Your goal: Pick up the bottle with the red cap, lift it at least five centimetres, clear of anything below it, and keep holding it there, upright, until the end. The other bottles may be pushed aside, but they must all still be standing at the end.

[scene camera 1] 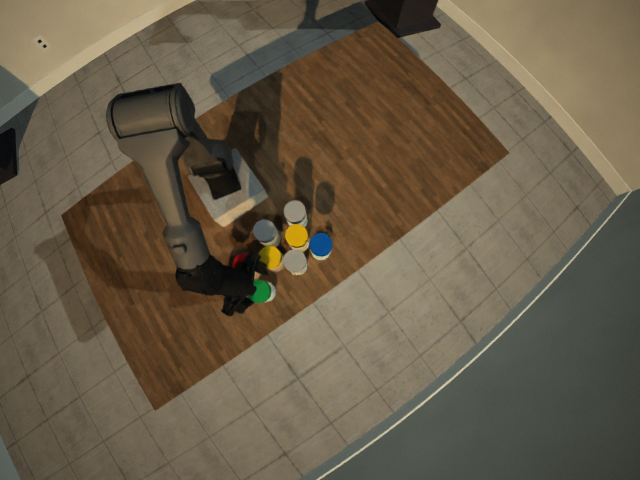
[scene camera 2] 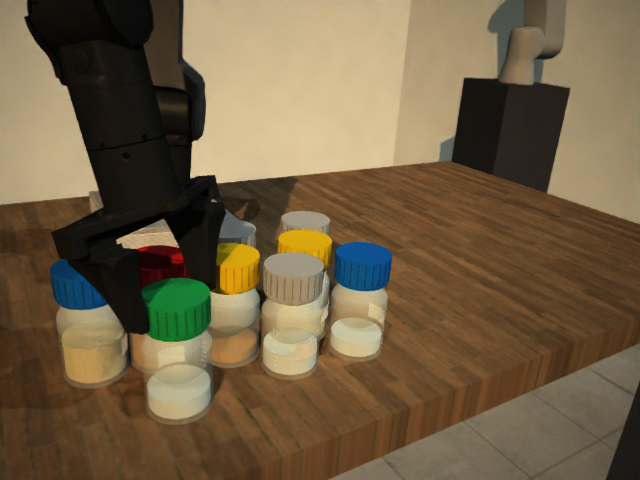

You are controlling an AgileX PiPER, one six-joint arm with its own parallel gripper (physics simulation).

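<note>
The red-capped bottle stands upright on the table, partly hidden by my gripper and the green-capped bottle. My gripper is open and tilted, with its fingertips low among the bottles. In scene camera 2 its fingers show on either side of the red cap, the right one beside a yellow-capped bottle. The left finger shows between a blue-capped bottle and the green-capped bottle. Whether the fingers touch any bottle cannot be told. These bottles stand upright.
To the right stand a front grey-capped bottle, another yellow-capped one, a blue-capped one and two more grey-capped ones. A pale block lies behind them. The table edge is in front.
</note>
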